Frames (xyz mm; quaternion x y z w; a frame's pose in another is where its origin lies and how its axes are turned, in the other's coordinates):
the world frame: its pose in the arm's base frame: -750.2 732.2 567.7 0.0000 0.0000 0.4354 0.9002
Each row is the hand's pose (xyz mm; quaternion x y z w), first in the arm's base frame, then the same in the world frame.
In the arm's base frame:
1: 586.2 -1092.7 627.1 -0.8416 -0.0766 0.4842 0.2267
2: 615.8 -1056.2 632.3 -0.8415 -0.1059 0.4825 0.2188
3: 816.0 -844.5 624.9 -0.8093 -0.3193 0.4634 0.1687
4: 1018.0 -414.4 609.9 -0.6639 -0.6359 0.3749 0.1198
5: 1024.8 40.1 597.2 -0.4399 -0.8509 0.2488 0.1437
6: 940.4 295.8 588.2 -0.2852 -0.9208 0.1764 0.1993
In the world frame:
1: -600.9 -2180.6 59.4 -0.7910 0.2975 0.3372 0.4149
2: -554.0 -2181.2 64.6 -0.8036 0.2711 0.3391 0.4071
3: -263.7 -2206.7 57.2 -0.8675 0.0649 0.3437 0.3536
4: 198.9 -2098.0 42.2 -0.8745 -0.2834 0.2853 0.2711
5: 559.4 -1821.2 29.5 -0.7665 -0.5744 0.1614 0.2377
6: 707.5 -1596.3 20.5 -0.6577 -0.7047 0.0720 0.2562

